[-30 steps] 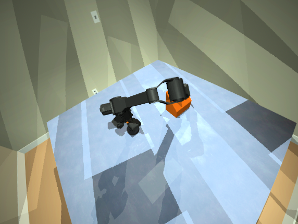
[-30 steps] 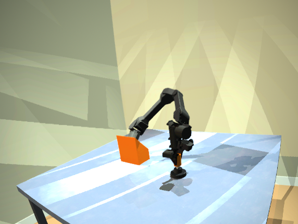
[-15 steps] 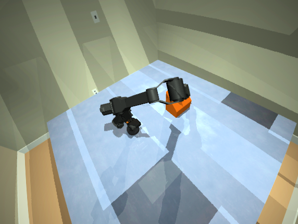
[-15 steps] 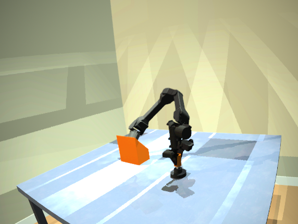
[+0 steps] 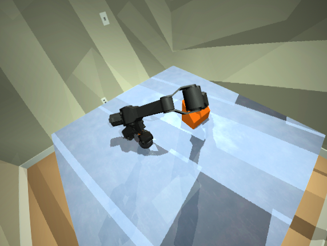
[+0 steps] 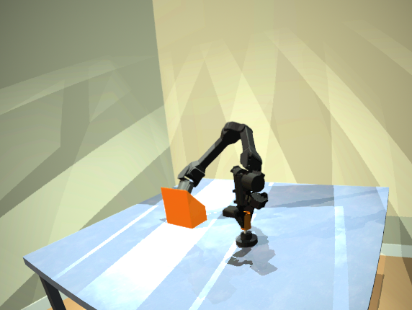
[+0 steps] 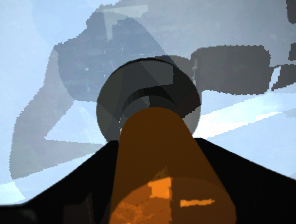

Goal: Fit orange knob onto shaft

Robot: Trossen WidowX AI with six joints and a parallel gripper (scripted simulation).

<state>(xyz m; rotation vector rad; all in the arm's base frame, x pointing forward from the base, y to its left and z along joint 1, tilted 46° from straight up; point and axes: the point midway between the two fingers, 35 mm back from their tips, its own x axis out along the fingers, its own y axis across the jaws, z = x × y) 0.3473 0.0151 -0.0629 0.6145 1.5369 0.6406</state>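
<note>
Right now my gripper tip is 4 cm above the round pedestal. Round my gripper tip: orange knob (3 cm above).
</note>
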